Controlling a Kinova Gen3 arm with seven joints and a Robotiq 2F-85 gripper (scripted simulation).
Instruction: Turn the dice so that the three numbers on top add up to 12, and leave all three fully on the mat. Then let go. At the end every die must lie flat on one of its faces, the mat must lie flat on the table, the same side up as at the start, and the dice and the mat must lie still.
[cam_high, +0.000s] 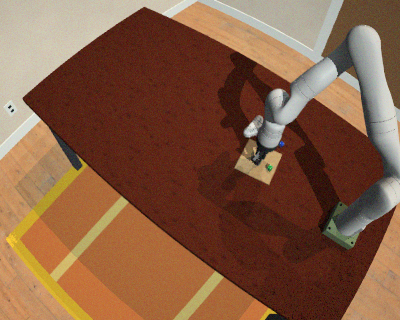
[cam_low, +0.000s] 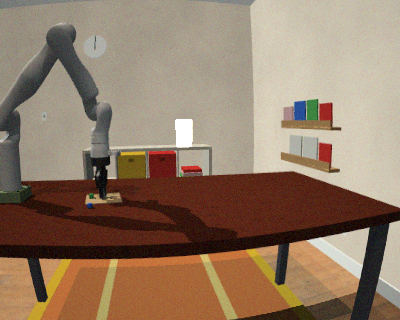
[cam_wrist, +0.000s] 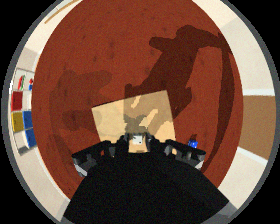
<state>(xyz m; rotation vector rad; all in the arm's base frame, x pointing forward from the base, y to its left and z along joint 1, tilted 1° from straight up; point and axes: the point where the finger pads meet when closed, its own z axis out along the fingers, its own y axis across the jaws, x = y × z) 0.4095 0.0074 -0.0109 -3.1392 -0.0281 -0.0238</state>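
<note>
Now: the white die 1 cm below my hand. Also, from my hand: green die: 5 cm behind, 1 cm below; tan mat: 2 cm below; blue die: 2 cm behind, 12 cm to the right, 2 cm below.
</note>
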